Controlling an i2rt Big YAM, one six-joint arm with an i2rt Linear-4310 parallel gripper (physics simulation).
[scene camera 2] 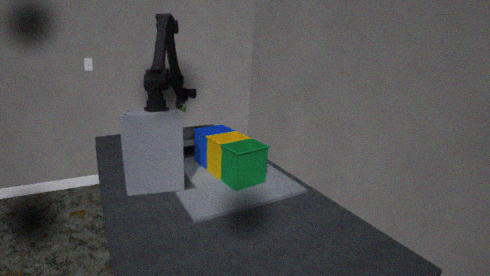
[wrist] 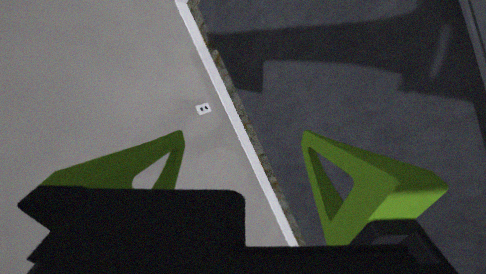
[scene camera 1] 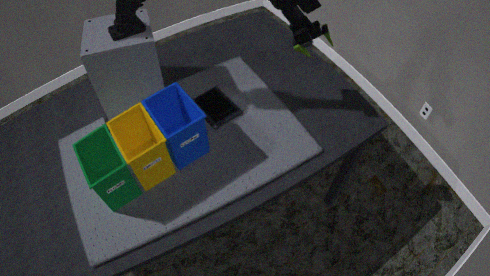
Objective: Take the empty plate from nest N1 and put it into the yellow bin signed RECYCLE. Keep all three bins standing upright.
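Where they show: gripper, between the fingertips: (scene camera 2: pixel 185 106) (wrist: pixel 243 136) (scene camera 1: pixel 321 51); arm's base, origin of its link: (scene camera 2: pixel 156 110) (scene camera 1: pixel 126 30).
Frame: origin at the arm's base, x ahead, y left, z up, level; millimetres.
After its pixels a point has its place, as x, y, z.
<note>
The yellow bin (scene camera 1: pixel 159 174) @[401, -105, -270] (scene camera 2: pixel 214 159) @[233, -134, -228] stands upright between the blue bin (scene camera 1: pixel 187 152) @[395, 4, -249] (scene camera 2: pixel 200 150) @[224, 4, -229] and the green bin (scene camera 1: pixel 117 196) @[410, -259, -248] (scene camera 2: pixel 245 167) @[289, -312, -208], both also upright. Their signs are blurred. A flat black square holder (scene camera 1: pixel 217 106) @[262, 190, -288] lies right of the blue bin in scene camera 1; I cannot tell plate from nest in it, and no nest label is readable. My gripper (scene camera 1: pixel 317 44) @[369, 557, -121] (scene camera 2: pixel 183 108) @[369, 557, -121] (wrist: pixel 243 136) @[369, 557, -121] is open and empty, its green fingers wide apart. It hangs high at the far right of scene camera 1, well away from the bins and the black holder.
The bins stand on a pale perforated board (scene camera 1: pixel 295 145) @[530, 320, -312] (scene camera 2: pixel 200 212) @[36, -391, -312] on the dark table (scene camera 1: pixel 30 165) @[21, -587, -325] (scene camera 2: pixel 150 235) @[-172, -425, -325]. The arm's base sits on a tall grey pedestal (scene camera 1: pixel 125 75) @[87, -61, -116] (scene camera 2: pixel 152 155) @[-69, -153, -148] behind the bins. A wall with a socket (scene camera 1: pixel 425 110) (wrist: pixel 203 108) rises past the table.
</note>
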